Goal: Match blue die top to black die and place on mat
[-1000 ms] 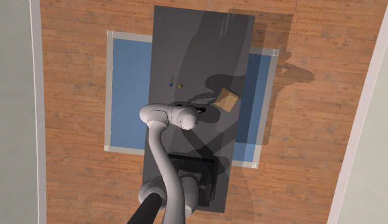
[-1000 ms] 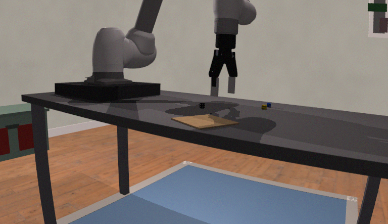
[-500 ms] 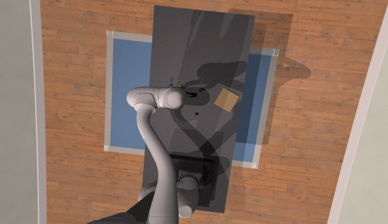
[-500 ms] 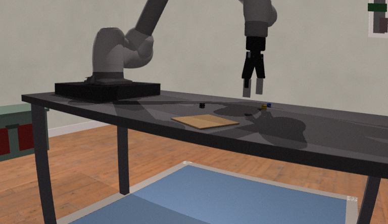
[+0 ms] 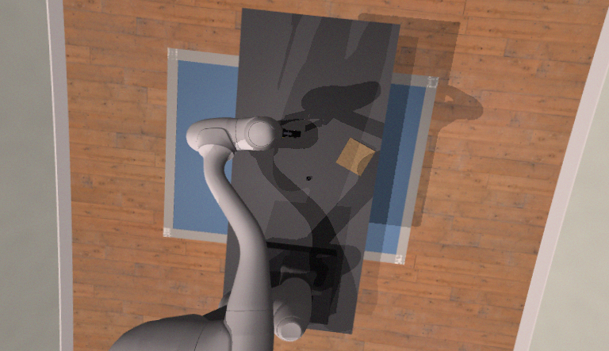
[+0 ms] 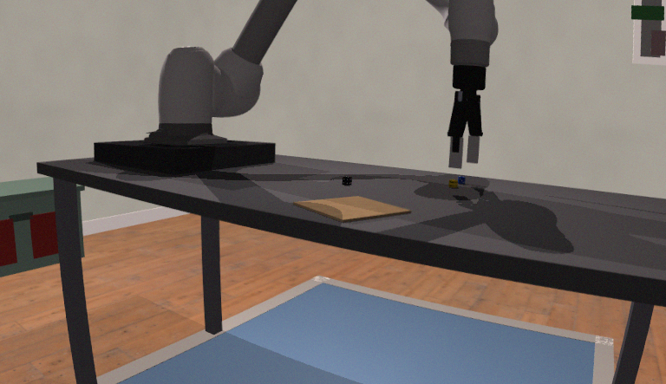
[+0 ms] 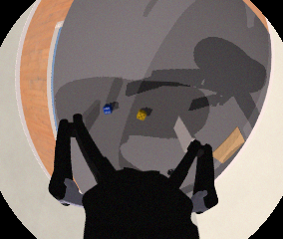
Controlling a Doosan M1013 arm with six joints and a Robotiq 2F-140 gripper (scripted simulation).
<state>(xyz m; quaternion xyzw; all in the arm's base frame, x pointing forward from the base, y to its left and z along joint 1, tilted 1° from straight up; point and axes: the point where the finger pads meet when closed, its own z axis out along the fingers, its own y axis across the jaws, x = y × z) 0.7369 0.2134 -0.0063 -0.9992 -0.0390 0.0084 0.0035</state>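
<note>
Right now the yellow die is 50 mm below my hand, 20 mm behind it and 10 mm to the right of it. The rest, counted from my hand: blue die (60 mm to the left, 50 mm below, 30 mm behind); then tan mat (380 mm to the right, 60 mm below, 60 mm behind); then black die (200 mm behind, 170 mm to the right, 50 mm below).
</note>
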